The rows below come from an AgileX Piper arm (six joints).
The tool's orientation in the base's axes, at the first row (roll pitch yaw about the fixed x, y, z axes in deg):
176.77, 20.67, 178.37
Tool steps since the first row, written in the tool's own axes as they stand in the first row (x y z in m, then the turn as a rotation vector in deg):
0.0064, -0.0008, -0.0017, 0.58, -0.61, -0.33
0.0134, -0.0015, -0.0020, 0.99, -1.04, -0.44
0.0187, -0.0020, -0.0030, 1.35, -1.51, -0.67
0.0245, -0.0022, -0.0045, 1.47, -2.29, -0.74
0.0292, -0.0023, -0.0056, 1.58, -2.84, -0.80
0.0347, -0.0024, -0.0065, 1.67, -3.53, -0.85
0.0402, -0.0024, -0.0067, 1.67, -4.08, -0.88
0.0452, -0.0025, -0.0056, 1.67, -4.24, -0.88
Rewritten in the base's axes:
-0.0066, -0.0007, -0.0007, -0.66, -0.61, 0.07
-0.0133, -0.0012, -0.0029, -1.09, -1.03, 0.01
-0.0186, -0.0016, -0.0039, -1.51, -1.50, 0.07
-0.0245, -0.0018, -0.0046, -1.66, -2.28, 0.05
-0.0293, -0.0018, -0.0052, -1.78, -2.83, 0.04
-0.0348, -0.0018, -0.0063, -1.89, -3.52, 0.02
-0.0400, -0.0016, -0.0081, -1.91, -4.07, 0.02
-0.0443, -0.0016, -0.0109, -1.91, -4.23, 0.01

